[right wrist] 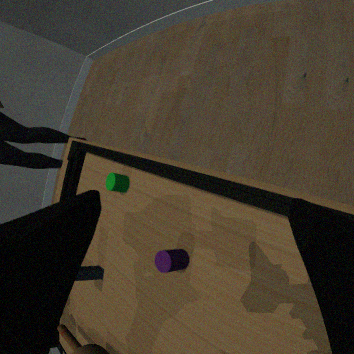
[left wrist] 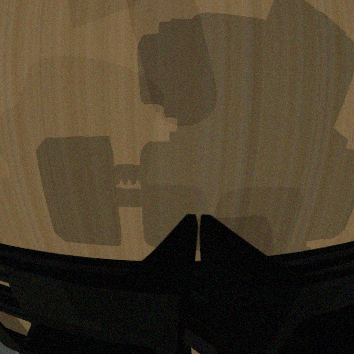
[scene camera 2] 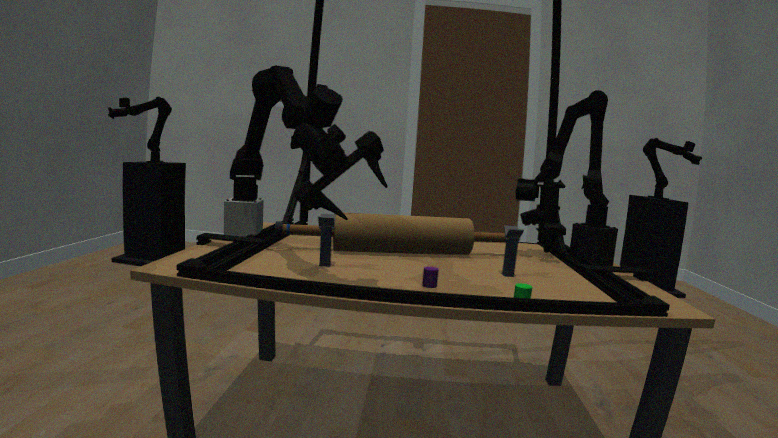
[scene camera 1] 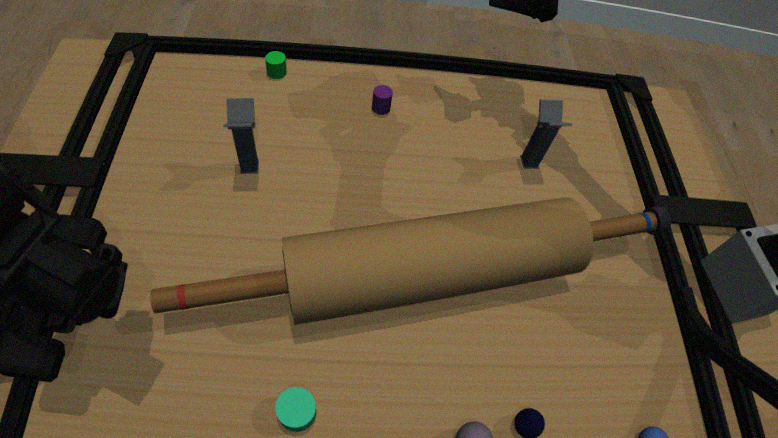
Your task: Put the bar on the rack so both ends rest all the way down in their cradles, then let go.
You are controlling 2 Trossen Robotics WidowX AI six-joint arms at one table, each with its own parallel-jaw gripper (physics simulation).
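Places are measured from the left arm's base along level axes (x ahead, y left, z up), in millimetres.
Pixels of known places: left gripper, fingertip midpoint: (left wrist: 196,223) (scene camera 2: 546,252); right gripper, fingertip midpoint: (right wrist: 198,205) (scene camera 2: 366,202); left arm's base at its link origin: (scene camera 2: 595,226); right arm's base at its link origin: (scene camera 2: 244,199).
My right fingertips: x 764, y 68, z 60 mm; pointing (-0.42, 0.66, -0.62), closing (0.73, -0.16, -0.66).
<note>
For each thing: its top centre in the pictures, then the offset to it from my right fingertips.
- post at its top centre: (scene camera 1: 240,122) (scene camera 2: 512,236) dx -404, dy -49, dz -79 mm
- green cylinder at its top centre: (scene camera 1: 275,57) (right wrist: 109,180) (scene camera 2: 523,285) dx -288, dy +123, dz -142 mm
- purple cylinder at its top centre: (right wrist: 162,261) (scene camera 1: 383,91) (scene camera 2: 431,268) dx -165, dy -28, dz -137 mm
- teal disc at its top centre: (scene camera 1: 295,407) dx -490, dy -403, dz -143 mm
- navy ball at its top centre: (scene camera 1: 535,420) dx -261, dy -550, dz -139 mm
The bar (scene camera 1: 435,261) (scene camera 2: 402,233) (right wrist: 90,348), a thick tan roller with thin brown handles, lies slanted on the table, off the rack. Its red-banded handle is at the left in scene camera 1; its blue-banded end is over the right rail. The rack is two separate grey posts with cradle tops, one post (scene camera 1: 246,146) (scene camera 2: 510,255) and another (scene camera 1: 538,142) (scene camera 2: 325,244). Both cradles are empty. My left gripper (left wrist: 196,223) is shut and empty, pointing down above the table beyond the red-banded end. My right gripper (scene camera 2: 365,202) (right wrist: 198,205) is wide open and empty, high above the table.
A green cylinder (scene camera 1: 276,65) (scene camera 2: 523,291) (right wrist: 117,182) and a purple cylinder (scene camera 1: 382,100) (scene camera 2: 430,276) (right wrist: 171,260) stand near the posts. A teal disc (scene camera 1: 295,408) and a navy ball (scene camera 1: 529,422) lie on the bar's other side. Black rails (scene camera 1: 381,57) frame the table.
</note>
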